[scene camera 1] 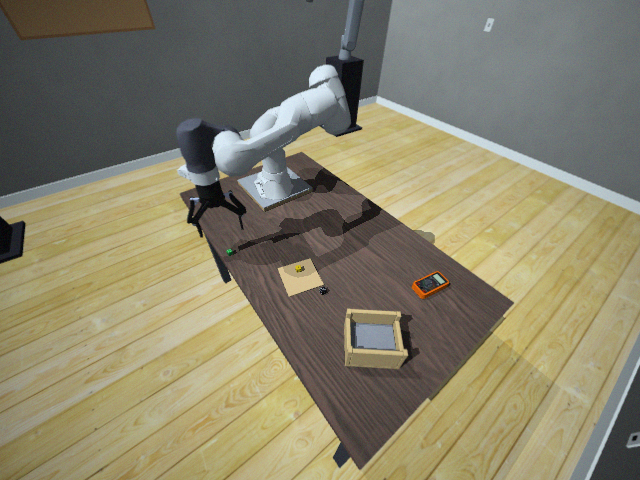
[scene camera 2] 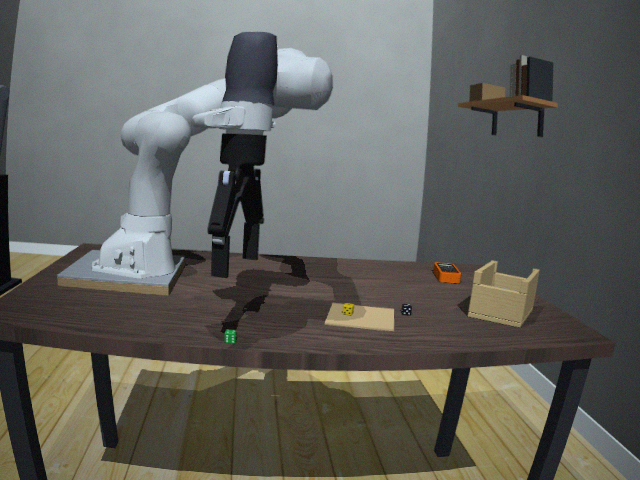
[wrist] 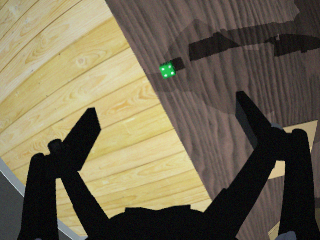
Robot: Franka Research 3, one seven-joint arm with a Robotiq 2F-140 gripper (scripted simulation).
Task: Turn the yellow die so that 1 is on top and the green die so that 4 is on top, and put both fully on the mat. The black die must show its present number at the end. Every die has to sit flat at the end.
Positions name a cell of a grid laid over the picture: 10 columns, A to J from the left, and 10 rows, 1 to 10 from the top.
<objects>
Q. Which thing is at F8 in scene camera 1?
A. A wooden box.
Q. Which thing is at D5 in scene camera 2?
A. My gripper.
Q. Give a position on a wooden box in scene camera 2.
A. At H7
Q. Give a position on a tan mat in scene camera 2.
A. F7
</objects>
